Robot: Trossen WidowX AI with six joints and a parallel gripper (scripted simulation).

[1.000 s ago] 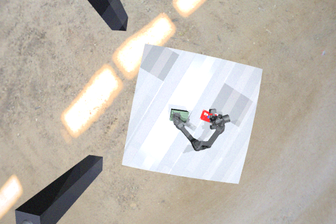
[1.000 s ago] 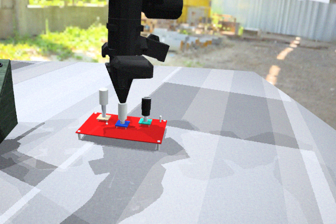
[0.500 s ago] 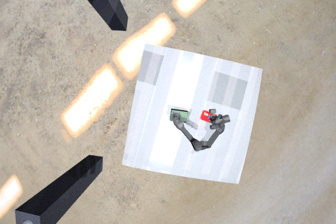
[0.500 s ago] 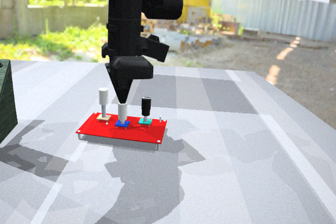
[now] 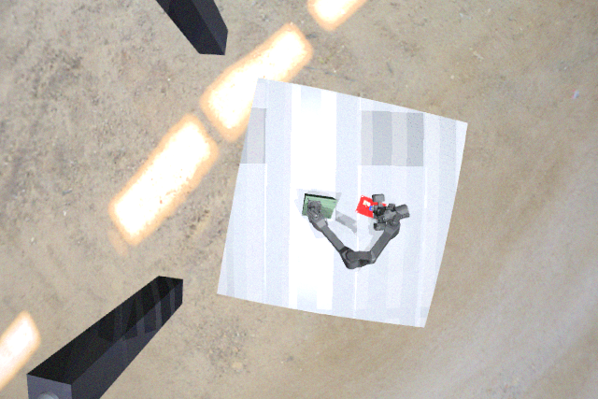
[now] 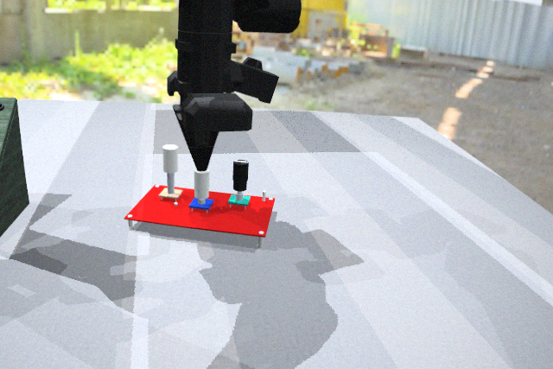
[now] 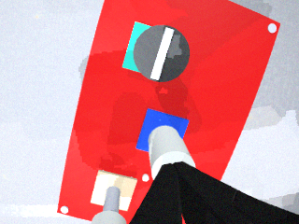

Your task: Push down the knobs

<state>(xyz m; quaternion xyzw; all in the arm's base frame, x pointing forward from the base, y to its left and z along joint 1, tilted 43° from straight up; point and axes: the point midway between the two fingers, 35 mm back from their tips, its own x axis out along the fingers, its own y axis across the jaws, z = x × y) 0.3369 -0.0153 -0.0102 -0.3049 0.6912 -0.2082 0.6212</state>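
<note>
My gripper tip is now 5 cm short of the black knob, 1 cm to the right of it and 1 cm above it. The rest, counted from my gripper tip: blue potentiometer: 3 cm below; then teal potentiometer: 5 cm ahead, 2 cm below, 1 cm to the left; then grey knob: 2 cm below.
</note>
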